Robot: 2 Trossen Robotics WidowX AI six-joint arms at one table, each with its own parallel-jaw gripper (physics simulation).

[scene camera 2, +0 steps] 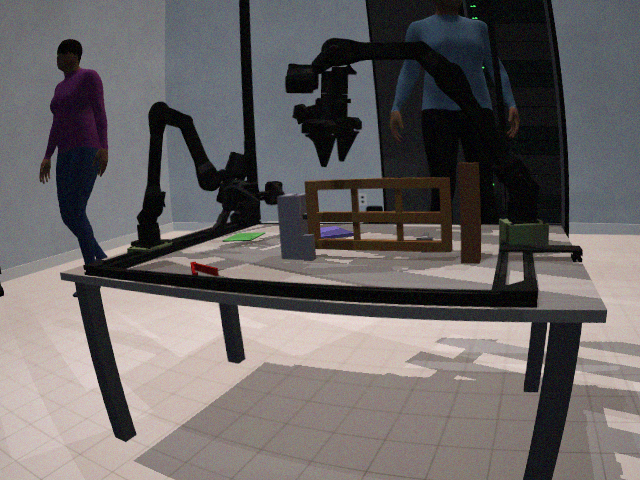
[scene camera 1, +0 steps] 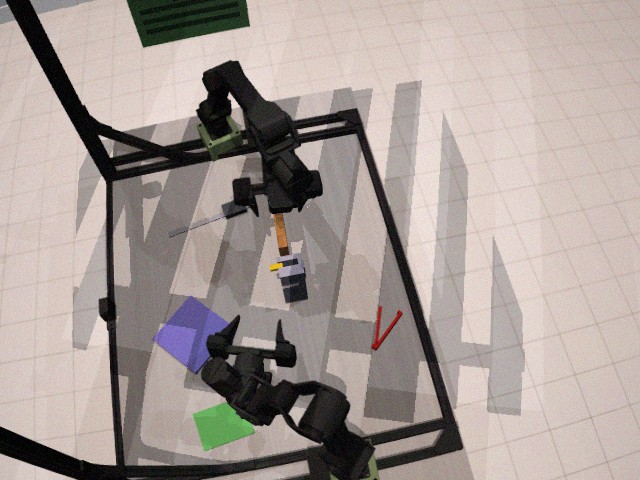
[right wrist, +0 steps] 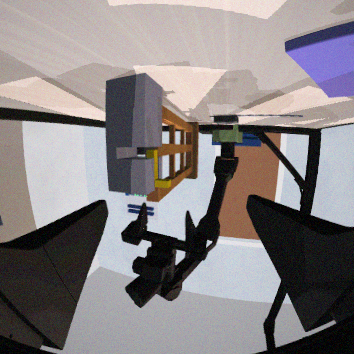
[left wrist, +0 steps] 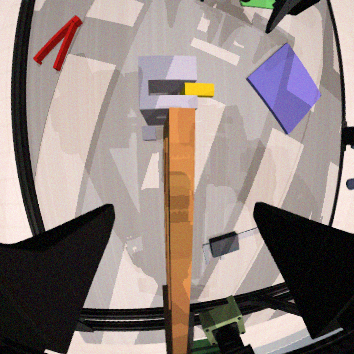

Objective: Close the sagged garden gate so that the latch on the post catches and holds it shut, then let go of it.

Labels:
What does the red tongs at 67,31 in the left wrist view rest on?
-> The table.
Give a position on a thin grey tool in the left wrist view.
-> At 228,242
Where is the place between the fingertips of the left gripper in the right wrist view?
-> At 164,206

